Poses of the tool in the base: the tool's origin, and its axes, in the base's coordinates. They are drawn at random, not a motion.
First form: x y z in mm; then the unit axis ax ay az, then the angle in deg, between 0 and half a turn.
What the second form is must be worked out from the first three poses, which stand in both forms.
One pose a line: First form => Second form
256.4, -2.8, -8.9, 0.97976, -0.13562, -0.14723, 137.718 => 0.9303, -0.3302, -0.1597, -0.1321, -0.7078, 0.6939, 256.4, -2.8, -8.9
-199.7, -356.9, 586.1, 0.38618, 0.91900, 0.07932, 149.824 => -0.5864, 0.7016, -0.4048, 0.6218, 0.7102, 0.3300, -199.7, -356.9, 586.1
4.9, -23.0, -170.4, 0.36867, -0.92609, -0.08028, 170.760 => -0.7170, -0.6913, 0.0899, -0.6655, 0.7171, 0.2069, 4.9, -23.0, -170.4
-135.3, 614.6, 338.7, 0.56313, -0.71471, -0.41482, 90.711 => 0.3086, -0.8223, 0.4782, 0.0073, 0.5047, 0.8632, -135.3, 614.6, 338.7
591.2, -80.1, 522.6, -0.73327, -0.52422, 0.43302, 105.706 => 0.4125, 0.9053, 0.1012, 0.0716, 0.0785, -0.9943, 591.2, -80.1, 522.6
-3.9, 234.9, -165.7, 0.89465, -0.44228, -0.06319, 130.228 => 0.6715, -0.6995, 0.2446, -0.6030, -0.3239, 0.7290, -3.9, 234.9, -165.7
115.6, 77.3, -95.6, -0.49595, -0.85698, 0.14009, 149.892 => -0.4063, 0.8630, 0.3003, 0.7224, 0.5047, -0.4727, 115.6, 77.3, -95.6
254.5, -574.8, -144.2, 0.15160, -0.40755, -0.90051, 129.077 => -0.5929, -0.7998, 0.0938, 0.5983, -0.3596, 0.7160, 254.5, -574.8, -144.2
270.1, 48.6, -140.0, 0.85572, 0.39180, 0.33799, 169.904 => 0.4687, 0.7246, 0.5053, 0.6061, -0.6799, 0.4128, 270.1, 48.6, -140.0
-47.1, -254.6, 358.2, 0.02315, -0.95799, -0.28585, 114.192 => -0.4090, -0.2920, 0.8645, 0.2295, 0.8840, 0.4072, -47.1, -254.6, 358.2
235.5, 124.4, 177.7, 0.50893, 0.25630, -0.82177, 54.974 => 0.6843, -0.6174, -0.3881, 0.7285, 0.6019, 0.3270, 235.5, 124.4, 177.7
